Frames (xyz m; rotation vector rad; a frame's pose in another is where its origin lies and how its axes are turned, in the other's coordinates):
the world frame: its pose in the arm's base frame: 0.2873 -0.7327 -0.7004 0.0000 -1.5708 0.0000
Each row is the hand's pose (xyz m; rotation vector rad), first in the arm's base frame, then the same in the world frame.
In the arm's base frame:
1: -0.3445 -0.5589 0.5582 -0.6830 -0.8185 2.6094
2: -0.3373 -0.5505 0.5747 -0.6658 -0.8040 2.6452
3: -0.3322 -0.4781 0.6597 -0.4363 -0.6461 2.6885
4: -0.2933 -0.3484 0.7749 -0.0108 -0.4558 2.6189
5: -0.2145 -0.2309 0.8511 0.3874 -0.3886 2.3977
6: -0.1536 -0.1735 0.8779 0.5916 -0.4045 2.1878
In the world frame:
1: 1.2586 0.1738 0.6318 1.2559 -0.2344 2.1465
2: 1.2751 0.1822 0.6246 1.2904 -0.2460 2.1584
3: 1.3601 0.2546 0.6195 1.5022 -0.1082 2.0842
4: 1.4753 0.3843 0.5806 1.7998 0.1376 1.8147
5: 1.5515 0.5018 0.5018 1.9624 0.3411 1.4164
6: 1.5783 0.5592 0.4409 1.9707 0.4416 1.1318

